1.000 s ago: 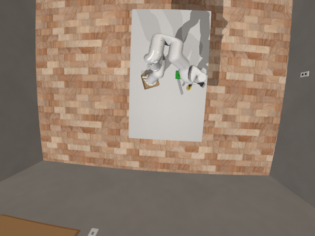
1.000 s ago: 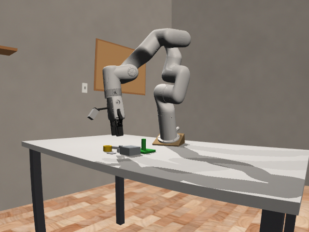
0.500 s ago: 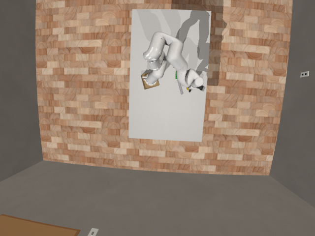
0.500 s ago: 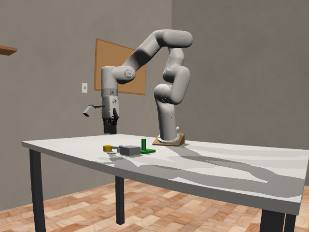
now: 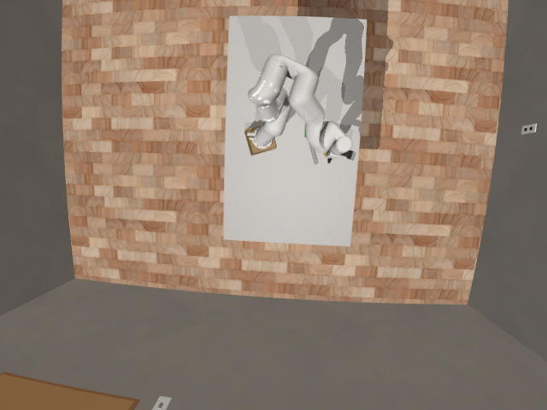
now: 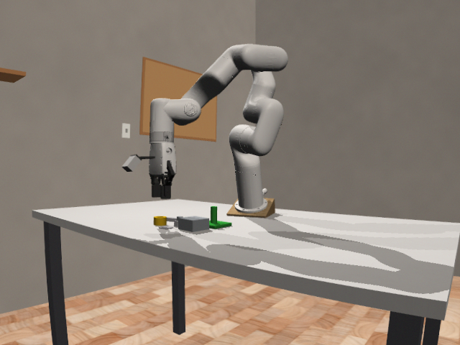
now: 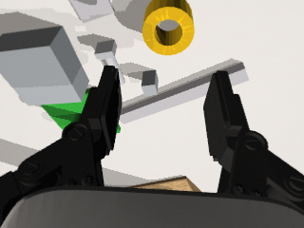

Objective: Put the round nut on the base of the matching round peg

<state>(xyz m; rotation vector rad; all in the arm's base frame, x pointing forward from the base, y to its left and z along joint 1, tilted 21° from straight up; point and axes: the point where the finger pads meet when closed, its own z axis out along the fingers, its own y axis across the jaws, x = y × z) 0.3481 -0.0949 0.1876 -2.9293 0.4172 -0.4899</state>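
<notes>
Right now my hand is 1 cm past the grey square block, 12 cm to the right of it and 8 cm above it. From my hand the other things lie so: thin grey handle (9 cm behind, 1 cm to the left, 10 cm below).
</notes>
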